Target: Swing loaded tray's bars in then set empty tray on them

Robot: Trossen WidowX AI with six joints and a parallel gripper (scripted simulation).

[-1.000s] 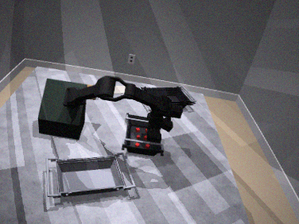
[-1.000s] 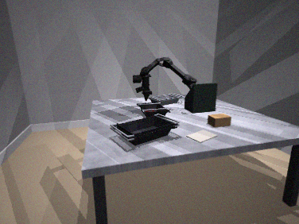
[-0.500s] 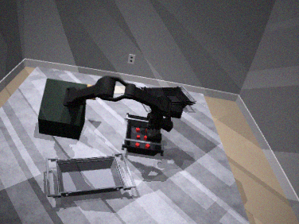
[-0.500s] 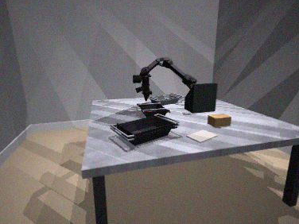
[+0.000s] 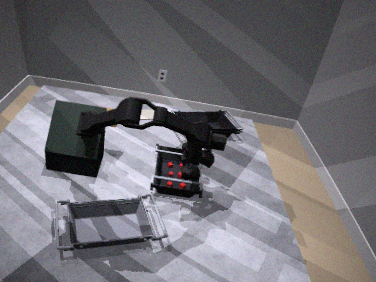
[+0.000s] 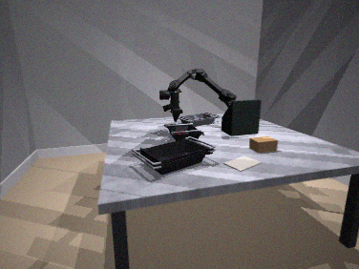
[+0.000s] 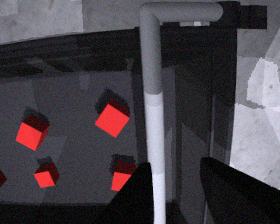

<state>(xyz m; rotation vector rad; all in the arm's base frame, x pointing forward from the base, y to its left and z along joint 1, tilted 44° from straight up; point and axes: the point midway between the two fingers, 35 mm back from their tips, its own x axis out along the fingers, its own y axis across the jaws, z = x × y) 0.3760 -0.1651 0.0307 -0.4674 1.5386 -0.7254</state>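
My gripper tip is now 280 mm past the loaded tray, 200 mm to the left of it and 40 mm above it. From my gripper tip the other things lie so: brown block (340 mm behind, 490 mm to the left, 60 mm below); flat white card (110 mm behind, 600 mm to the left, 80 mm below).
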